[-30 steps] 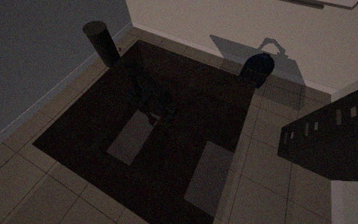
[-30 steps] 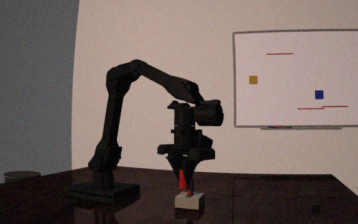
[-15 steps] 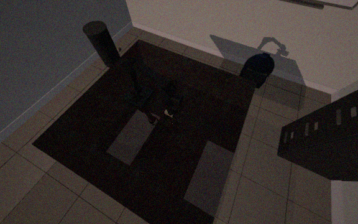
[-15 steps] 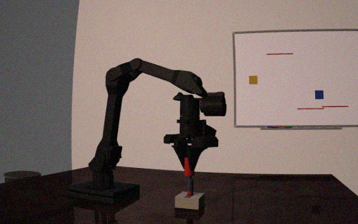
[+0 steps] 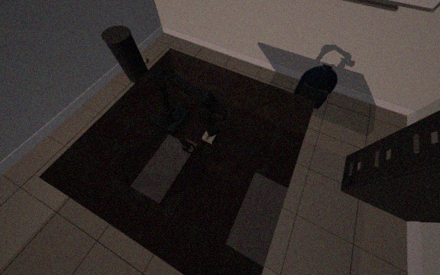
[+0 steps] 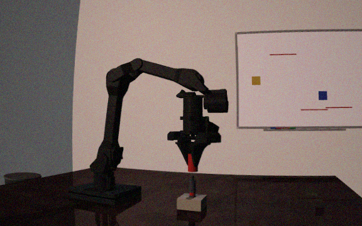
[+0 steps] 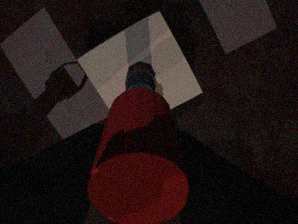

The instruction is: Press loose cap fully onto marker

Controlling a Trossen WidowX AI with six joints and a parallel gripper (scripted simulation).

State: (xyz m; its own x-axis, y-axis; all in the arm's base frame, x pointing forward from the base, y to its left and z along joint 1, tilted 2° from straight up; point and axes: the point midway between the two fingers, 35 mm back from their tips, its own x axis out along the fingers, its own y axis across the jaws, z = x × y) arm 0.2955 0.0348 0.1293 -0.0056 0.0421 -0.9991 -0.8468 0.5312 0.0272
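The pale holder block is 110 mm below my gripper tip. The rest, counted from my gripper tip: red cap 10 mm above.
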